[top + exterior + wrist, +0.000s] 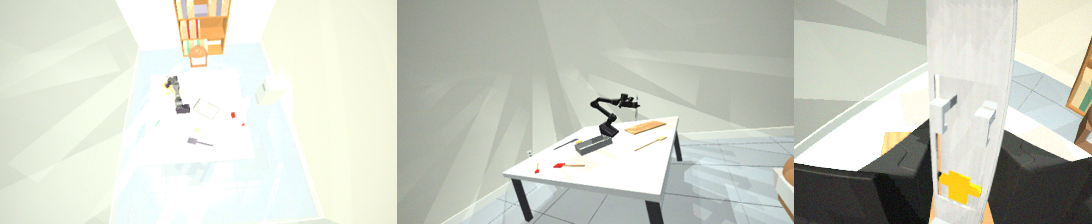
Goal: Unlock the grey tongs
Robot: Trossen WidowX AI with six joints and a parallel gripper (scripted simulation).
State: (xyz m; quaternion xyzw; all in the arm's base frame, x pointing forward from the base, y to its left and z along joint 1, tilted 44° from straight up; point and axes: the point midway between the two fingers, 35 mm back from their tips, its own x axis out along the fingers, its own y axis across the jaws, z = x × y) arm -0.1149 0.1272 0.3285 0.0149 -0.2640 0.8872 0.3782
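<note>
Now: gripper tip 3 cm short of the yellow lock piece, 2 cm to the left of it and 1 cm below it. Round my gripper tip: dark thin tool (39 cm ahead, 76 cm to the right, 23 cm below); wooden board (23 cm below); grey roasting tin (49 cm ahead, 32 cm to the right, 21 cm below).
</note>
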